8 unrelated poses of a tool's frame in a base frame.
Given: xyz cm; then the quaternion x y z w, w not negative.
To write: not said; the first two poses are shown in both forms.
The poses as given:
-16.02, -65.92, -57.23, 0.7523, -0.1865, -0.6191, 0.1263
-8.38, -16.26, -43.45, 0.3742, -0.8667, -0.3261, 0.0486
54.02, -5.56, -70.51, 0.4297, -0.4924, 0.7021, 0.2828
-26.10, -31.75, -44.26, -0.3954, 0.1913, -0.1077, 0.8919
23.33, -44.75, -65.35, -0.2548, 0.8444, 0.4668, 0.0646
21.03, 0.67, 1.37, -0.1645, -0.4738, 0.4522, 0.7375
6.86, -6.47, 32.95, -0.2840, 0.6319, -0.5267, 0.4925
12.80, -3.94, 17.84, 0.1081, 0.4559, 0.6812, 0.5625
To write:
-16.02, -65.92, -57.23, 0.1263, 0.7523, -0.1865, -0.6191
-8.38, -16.26, -43.45, 0.0486, 0.3742, -0.8667, -0.3261
54.02, -5.56, -70.51, 0.2828, 0.4297, -0.4924, 0.7021
-26.10, -31.75, -44.26, 0.8919, -0.3954, 0.1913, -0.1077
23.33, -44.75, -65.35, 0.0646, -0.2548, 0.8444, 0.4668
21.03, 0.67, 1.37, 0.7375, -0.1645, -0.4738, 0.4522
6.86, -6.47, 32.95, 0.4925, -0.2840, 0.6319, -0.5267
12.80, -3.94, 17.84, 0.5625, 0.1081, 0.4559, 0.6812

